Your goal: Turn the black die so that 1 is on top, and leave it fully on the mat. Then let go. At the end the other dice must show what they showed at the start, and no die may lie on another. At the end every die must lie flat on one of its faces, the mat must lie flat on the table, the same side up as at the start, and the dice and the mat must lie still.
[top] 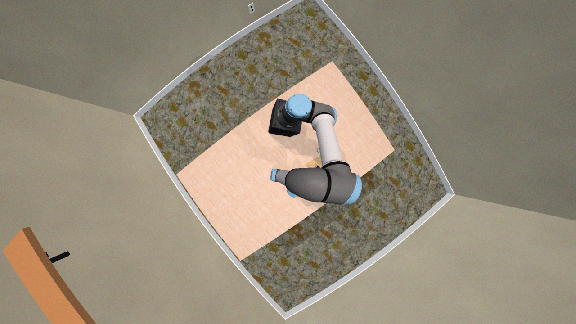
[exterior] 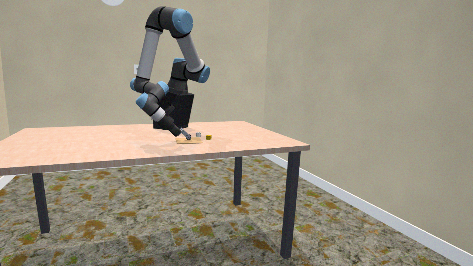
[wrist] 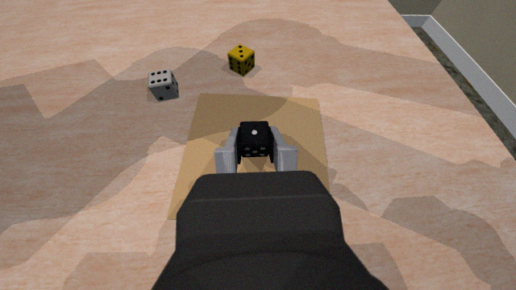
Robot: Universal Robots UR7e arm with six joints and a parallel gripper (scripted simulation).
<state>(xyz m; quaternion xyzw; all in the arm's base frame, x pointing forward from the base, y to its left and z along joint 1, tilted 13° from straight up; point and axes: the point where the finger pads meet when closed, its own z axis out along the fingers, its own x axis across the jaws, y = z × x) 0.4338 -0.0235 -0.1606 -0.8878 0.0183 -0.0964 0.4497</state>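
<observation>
My gripper is now 1 cm to the right of the black die and 1 cm above it. The rest, counted from my hand: tan mat: 1 cm to the left, 3 cm below; then white die: 9 cm behind, 10 cm to the left, 2 cm below; then yellow die: 13 cm to the left, 2 cm below.
</observation>
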